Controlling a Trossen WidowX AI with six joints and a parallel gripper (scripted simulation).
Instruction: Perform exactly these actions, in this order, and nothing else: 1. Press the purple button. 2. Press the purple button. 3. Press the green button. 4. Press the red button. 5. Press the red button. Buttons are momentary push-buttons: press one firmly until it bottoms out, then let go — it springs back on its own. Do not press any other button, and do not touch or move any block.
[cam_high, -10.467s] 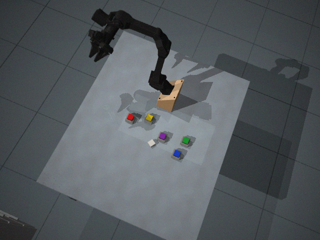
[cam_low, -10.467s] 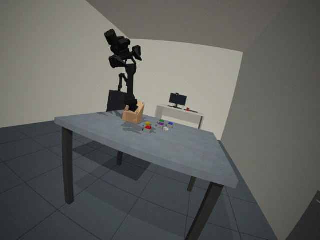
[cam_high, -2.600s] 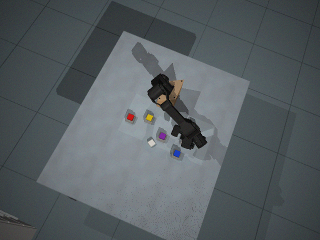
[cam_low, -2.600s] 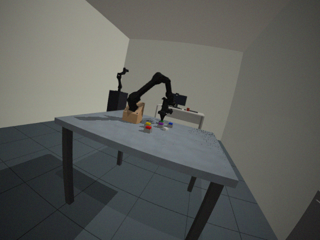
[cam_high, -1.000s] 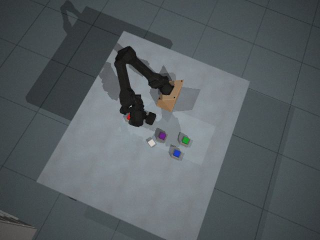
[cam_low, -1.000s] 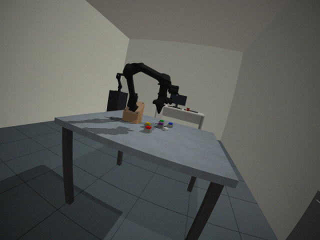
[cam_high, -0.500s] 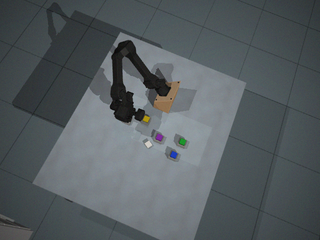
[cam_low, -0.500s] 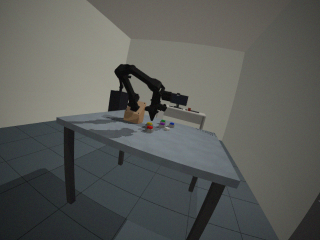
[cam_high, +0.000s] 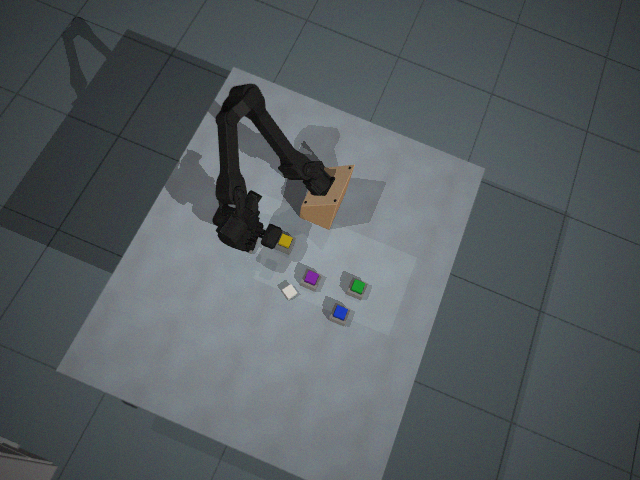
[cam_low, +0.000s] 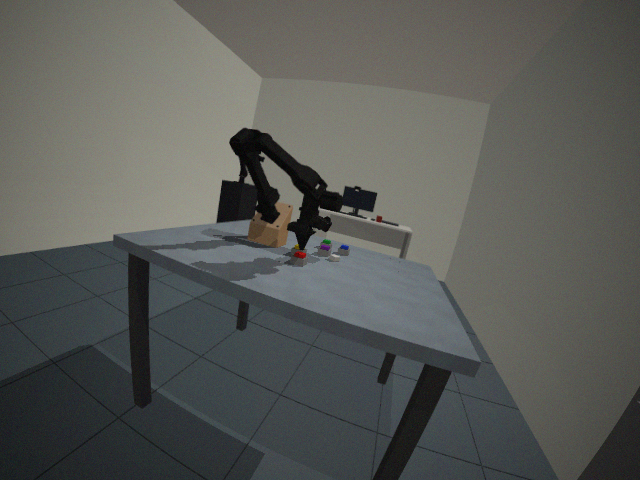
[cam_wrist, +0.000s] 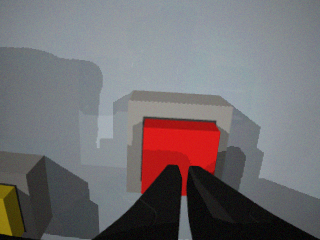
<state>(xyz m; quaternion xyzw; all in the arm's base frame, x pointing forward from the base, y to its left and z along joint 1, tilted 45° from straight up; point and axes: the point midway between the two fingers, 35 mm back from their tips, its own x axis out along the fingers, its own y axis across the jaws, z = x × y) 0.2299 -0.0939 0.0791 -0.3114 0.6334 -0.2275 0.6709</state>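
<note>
The red button lies 2 cm below my gripper tip. The rest, counted from my gripper tip: small white block (18 cm to the left, 7 cm ahead, 4 cm below); yellow button (10 cm to the left, 5 cm behind, 2 cm below); purple button (22 cm to the left, 2 cm below, 1 cm ahead).
</note>
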